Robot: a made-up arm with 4 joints. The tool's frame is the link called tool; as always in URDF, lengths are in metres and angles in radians. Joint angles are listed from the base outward. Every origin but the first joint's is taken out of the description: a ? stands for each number. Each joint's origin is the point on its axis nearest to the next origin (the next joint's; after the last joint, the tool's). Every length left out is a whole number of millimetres.
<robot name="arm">
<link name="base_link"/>
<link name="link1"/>
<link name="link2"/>
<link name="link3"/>
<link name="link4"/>
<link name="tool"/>
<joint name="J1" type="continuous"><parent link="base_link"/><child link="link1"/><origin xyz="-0.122 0.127 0.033" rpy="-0.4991 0.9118 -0.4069"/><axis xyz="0 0 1"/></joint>
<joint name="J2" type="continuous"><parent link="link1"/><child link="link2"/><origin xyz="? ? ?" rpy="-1.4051 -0.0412 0.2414"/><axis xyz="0 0 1"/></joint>
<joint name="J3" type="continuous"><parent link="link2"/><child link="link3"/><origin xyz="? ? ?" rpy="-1.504 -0.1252 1.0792"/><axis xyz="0 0 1"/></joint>
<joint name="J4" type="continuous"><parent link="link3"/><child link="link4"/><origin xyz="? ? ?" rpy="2.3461 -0.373 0.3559"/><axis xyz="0 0 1"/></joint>
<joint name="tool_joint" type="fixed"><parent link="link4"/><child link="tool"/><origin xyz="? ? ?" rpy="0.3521 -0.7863 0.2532"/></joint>
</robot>
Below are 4 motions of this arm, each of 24 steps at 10 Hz.
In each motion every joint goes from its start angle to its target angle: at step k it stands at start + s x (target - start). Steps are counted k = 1, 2, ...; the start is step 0. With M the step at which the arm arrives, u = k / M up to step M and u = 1 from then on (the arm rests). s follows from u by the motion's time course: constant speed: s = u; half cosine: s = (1 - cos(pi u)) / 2; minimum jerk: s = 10 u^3 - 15 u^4 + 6 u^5.
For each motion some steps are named. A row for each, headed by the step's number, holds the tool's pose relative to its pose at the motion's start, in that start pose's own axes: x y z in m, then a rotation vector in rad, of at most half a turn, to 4 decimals.
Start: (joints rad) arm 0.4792 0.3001 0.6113 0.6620
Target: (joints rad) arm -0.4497 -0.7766 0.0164 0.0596
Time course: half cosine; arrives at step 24
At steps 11, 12, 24:
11: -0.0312 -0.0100 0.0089 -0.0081 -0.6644 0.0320
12: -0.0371 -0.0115 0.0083 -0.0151 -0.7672 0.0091
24: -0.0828 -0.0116 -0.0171 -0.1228 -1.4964 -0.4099

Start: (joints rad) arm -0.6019 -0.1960 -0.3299 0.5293
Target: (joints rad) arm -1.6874 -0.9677 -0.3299 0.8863
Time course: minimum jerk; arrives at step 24
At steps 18, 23, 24:
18: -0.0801 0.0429 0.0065 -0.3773 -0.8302 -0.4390
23: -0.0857 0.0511 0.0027 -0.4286 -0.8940 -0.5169
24: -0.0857 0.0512 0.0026 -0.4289 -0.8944 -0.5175

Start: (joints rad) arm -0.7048 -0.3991 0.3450 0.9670
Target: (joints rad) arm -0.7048 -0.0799 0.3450 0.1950
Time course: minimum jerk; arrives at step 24
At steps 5, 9, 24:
5: -0.0009 -0.0005 0.0006 -0.0213 0.0014 -0.0399
9: -0.0035 -0.0016 0.0024 -0.0946 0.0106 -0.1680
24: -0.0084 0.0005 0.0078 -0.3917 0.0924 -0.5715

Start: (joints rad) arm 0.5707 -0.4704 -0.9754 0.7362
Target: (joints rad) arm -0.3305 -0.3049 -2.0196 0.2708
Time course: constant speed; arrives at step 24
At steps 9, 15, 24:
9: -0.0171 0.0030 0.0110 -0.2291 -0.1763 0.0283
15: -0.0297 0.0094 0.0170 -0.4086 -0.2942 0.0402
24: -0.0488 0.0258 0.0221 -0.7145 -0.4580 0.0484

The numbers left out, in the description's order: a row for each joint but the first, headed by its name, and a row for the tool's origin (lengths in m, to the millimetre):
J2: -0.013 0.024 0
J3: 0.052 0.01 0
J4: 0 0.02 0
tool: 0.011 -0.038 0

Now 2 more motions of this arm.
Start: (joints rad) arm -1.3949 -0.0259 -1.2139 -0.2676
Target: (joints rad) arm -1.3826 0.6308 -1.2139 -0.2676
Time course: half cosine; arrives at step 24
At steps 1, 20, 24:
1: 0.0000 -0.0001 -0.0003 0.0027 0.0005 -0.0006
20: -0.0145 0.0009 -0.0621 0.5903 0.1049 -0.1357
24: -0.0158 0.0024 -0.0664 0.6326 0.1127 -0.1456

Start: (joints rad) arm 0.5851 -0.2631 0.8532 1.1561
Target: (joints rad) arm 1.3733 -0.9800 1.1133 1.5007
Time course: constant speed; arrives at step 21
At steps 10, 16, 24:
10: -0.0004 0.0183 -0.0054 -0.1820 0.0333 0.3554
16: -0.0028 0.0265 -0.0108 -0.2385 0.0879 0.6039
24: -0.0059 0.0316 -0.0157 -0.2510 0.1551 0.8226

